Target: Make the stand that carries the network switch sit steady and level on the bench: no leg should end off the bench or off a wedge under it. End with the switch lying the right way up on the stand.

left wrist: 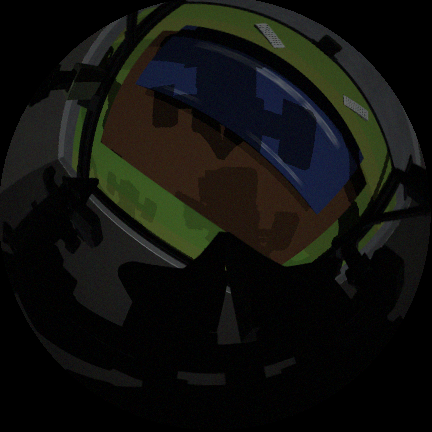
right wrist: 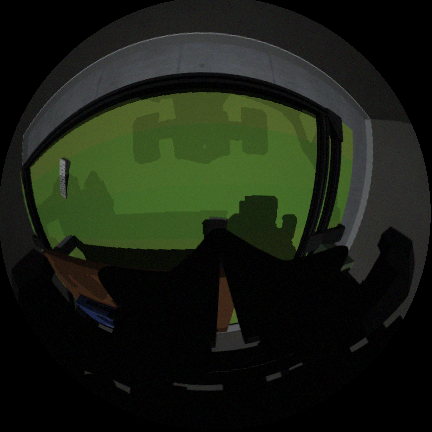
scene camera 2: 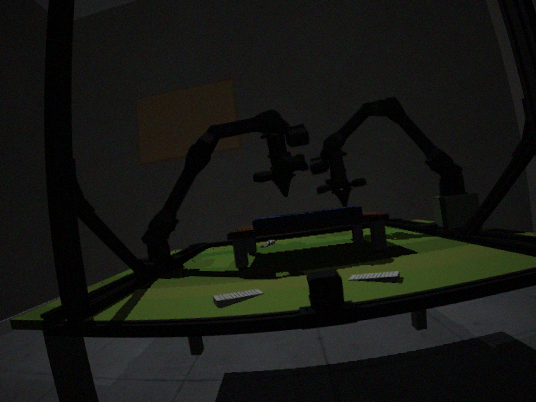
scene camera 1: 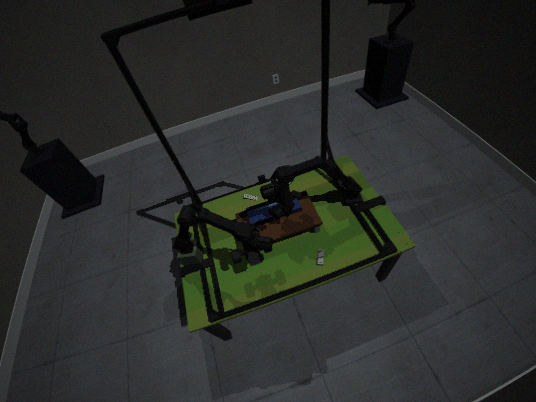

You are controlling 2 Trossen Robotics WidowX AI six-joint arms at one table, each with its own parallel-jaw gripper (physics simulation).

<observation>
My left gripper is shut, holding nothing. Also in view: a brown stand. My right gripper is shut and holds nothing. A blue network switch rests on the brown stand.
My left gripper also shows in the left wrist view. My right gripper shows as well in the left wrist view and in the right wrist view.
</observation>
